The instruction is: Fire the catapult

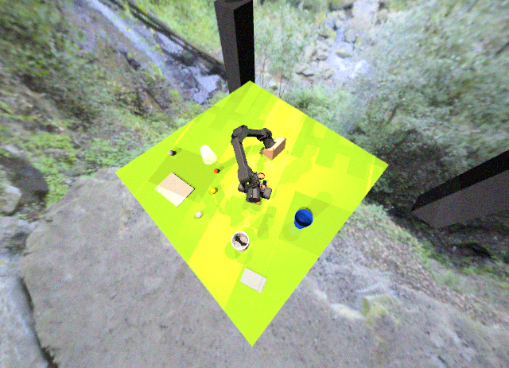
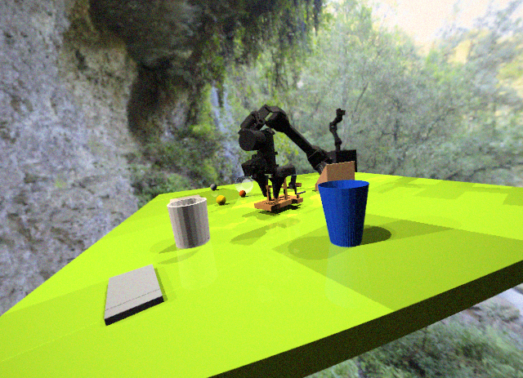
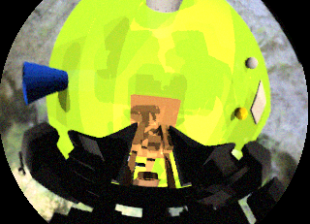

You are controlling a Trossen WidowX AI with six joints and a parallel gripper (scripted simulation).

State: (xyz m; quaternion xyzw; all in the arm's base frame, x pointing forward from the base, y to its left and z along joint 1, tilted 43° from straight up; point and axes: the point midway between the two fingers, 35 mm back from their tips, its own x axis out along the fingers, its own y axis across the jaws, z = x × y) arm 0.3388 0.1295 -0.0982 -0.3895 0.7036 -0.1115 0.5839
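Right now my gripper tip is 32 cm to the left of the orange ball, 3 cm short of it and 3 cm above it. Also, from my gripper tip: yellow ball 23 cm to the right, 14 cm ahead, 3 cm below; then wooden catapult 7 cm behind, 2 cm to the right, 2 cm above; then white mug 25 cm ahead, 12 cm to the left, 2 cm below.
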